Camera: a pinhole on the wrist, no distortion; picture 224 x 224 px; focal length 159.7 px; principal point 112.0 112.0 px. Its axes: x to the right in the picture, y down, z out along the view. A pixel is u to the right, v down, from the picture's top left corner.
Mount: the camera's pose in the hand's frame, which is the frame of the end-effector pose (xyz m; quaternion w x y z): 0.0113 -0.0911 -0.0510 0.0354 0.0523 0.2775 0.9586
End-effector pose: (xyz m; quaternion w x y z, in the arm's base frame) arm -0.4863 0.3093 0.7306 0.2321 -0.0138 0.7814 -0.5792
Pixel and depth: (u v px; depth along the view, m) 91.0 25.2 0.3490
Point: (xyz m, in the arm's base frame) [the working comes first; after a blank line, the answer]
In the camera's frame: -0.0459 -0.1897 0.3490

-0.4675 0.2372 0.4367
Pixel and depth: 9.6 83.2 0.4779
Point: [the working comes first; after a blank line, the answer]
In the camera's frame: -0.3064 -0.0862 0.4779

-0.6651 0.0159 0.3520
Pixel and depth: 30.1 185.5 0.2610
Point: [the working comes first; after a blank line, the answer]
In the camera's frame: -0.1339 0.1201 0.2610

-0.5712 0.0381 0.6838
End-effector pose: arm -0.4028 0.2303 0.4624 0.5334 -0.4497 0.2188 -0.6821
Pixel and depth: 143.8 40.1 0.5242
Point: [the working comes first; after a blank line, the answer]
In the camera's frame: 0.1044 -0.2360 0.5242

0.0375 0.1658 0.2830
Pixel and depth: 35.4 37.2 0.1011
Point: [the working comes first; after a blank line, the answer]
In the camera's frame: -0.0485 -0.0474 0.1011

-0.4021 0.1641 0.4945
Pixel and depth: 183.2 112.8 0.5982
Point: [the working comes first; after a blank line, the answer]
In the camera's frame: 0.2667 0.0030 0.5982

0.1361 0.4011 0.4374
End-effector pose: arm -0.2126 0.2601 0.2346 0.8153 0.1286 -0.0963 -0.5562
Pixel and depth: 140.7 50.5 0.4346
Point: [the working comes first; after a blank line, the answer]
In the camera's frame: 0.0781 -0.1674 0.4346

-0.0312 0.3435 0.5445
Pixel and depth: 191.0 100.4 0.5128
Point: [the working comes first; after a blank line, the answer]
In the camera's frame: 0.2537 -0.0372 0.5128

-0.1831 0.4685 0.6677
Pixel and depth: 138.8 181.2 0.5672
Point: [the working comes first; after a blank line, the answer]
In the camera's frame: 0.0952 0.2458 0.5672

-0.3819 0.2288 0.7735
